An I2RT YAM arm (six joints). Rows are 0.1 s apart.
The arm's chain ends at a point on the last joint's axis. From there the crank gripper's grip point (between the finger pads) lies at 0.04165 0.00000 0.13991 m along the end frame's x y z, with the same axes.
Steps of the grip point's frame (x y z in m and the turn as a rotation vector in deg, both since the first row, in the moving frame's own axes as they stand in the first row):
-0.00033 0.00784 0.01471 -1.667 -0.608 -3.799
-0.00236 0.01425 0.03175 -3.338 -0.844 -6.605
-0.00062 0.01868 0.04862 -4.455 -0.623 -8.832
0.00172 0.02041 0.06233 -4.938 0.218 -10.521
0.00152 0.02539 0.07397 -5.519 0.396 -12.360
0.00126 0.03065 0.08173 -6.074 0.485 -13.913
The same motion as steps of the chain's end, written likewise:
0.00111 0.00648 0.01430 -1.667 -0.608 -3.799
-0.00049 0.01077 0.03125 -3.338 -0.844 -6.605
0.00055 0.01411 0.04835 -4.455 -0.623 -8.832
0.00079 0.01609 0.06268 -4.938 0.218 -10.521
0.00008 0.02106 0.07447 -5.519 0.396 -12.360
-0.00048 0.02615 0.08233 -6.074 0.485 -13.913

